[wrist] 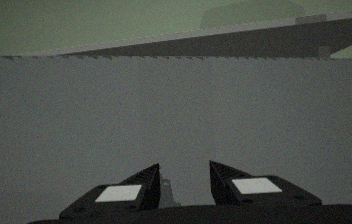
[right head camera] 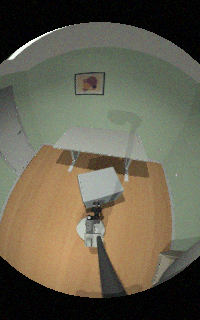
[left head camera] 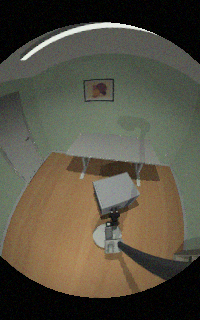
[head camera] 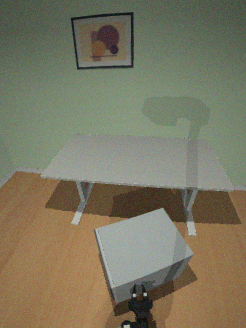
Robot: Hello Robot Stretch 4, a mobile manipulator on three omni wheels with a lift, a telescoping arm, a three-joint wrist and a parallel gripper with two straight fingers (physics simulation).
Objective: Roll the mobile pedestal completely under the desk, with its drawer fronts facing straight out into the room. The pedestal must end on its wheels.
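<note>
The grey pedestal (head camera: 142,245) (left head camera: 116,191) (right head camera: 100,185) (wrist: 180,110) stands upright on the floor in front of the desk, turned at an angle. Its drawer fronts face left and a little toward me; its wheels are hidden. The pale desk (head camera: 135,160) (left head camera: 110,145) (right head camera: 97,139) stands against the green wall, and the pedestal is outside its legs. My gripper (head camera: 140,287) (left head camera: 114,210) (right head camera: 97,203) (wrist: 184,177) is open with nothing between the fingers. It is at the pedestal's near side panel, which fills much of the wrist view; whether the fingertips touch it I cannot tell.
The desk's left leg (head camera: 80,205) and right leg (head camera: 190,215) stand on long feet beyond the pedestal. A framed picture (head camera: 104,41) hangs above. A door (left head camera: 17,132) is at the left. A pale box-like unit (right head camera: 164,265) is at the lower right.
</note>
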